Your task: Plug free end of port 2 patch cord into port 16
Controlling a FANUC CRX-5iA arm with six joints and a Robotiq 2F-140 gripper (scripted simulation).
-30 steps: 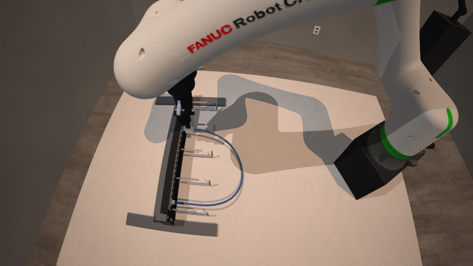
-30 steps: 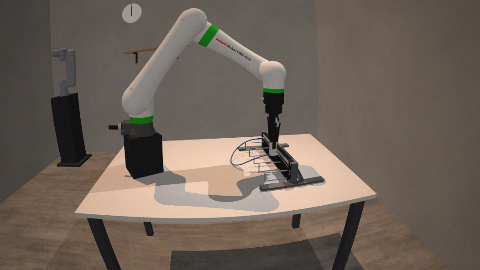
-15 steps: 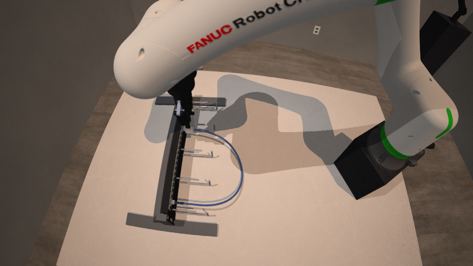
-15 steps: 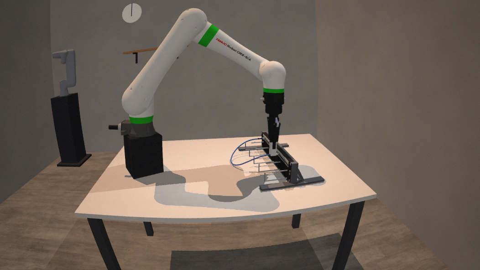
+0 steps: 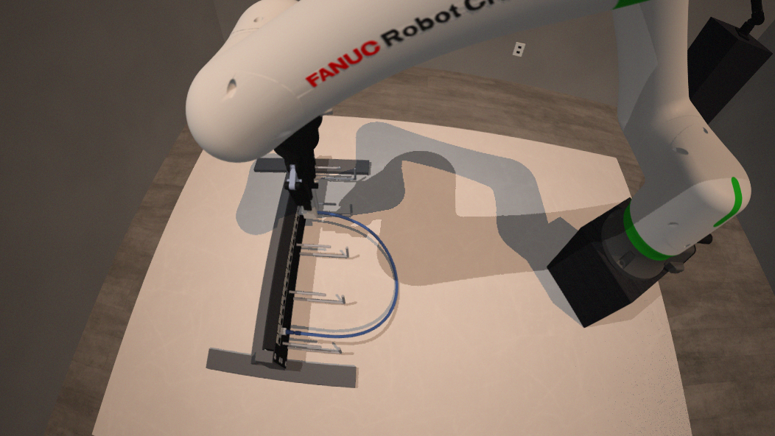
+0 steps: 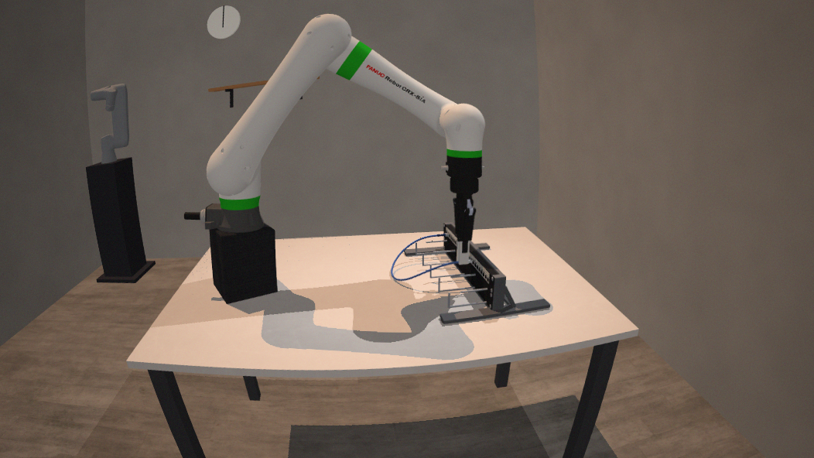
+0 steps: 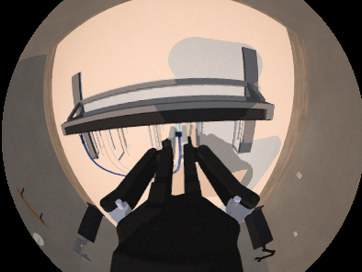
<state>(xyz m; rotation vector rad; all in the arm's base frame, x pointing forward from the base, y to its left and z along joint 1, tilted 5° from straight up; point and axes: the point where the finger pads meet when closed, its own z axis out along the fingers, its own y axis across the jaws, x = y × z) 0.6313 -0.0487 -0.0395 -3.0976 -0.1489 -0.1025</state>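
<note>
My hand is 30 mm above the plug and 10 mm short of it.
</note>
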